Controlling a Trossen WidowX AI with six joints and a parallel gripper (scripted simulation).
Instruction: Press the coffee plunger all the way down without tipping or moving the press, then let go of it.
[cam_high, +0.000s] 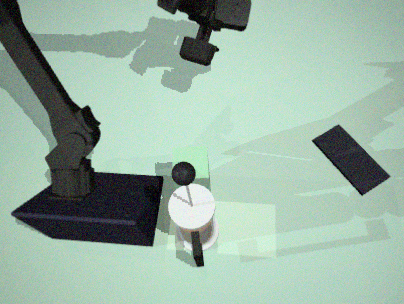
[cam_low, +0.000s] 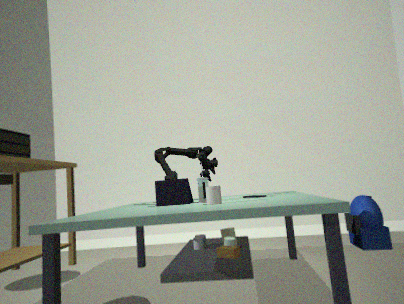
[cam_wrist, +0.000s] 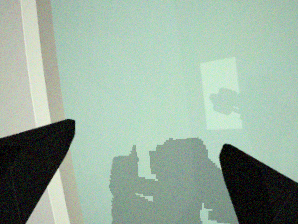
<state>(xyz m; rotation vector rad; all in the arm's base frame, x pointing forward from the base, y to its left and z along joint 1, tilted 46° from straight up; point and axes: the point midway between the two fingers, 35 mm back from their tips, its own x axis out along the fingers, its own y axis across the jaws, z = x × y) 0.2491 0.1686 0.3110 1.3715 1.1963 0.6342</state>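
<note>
Right now the coffee press is 41 cm to the right of my gripper tip, 3 cm behind it and 2 cm below it.
</note>
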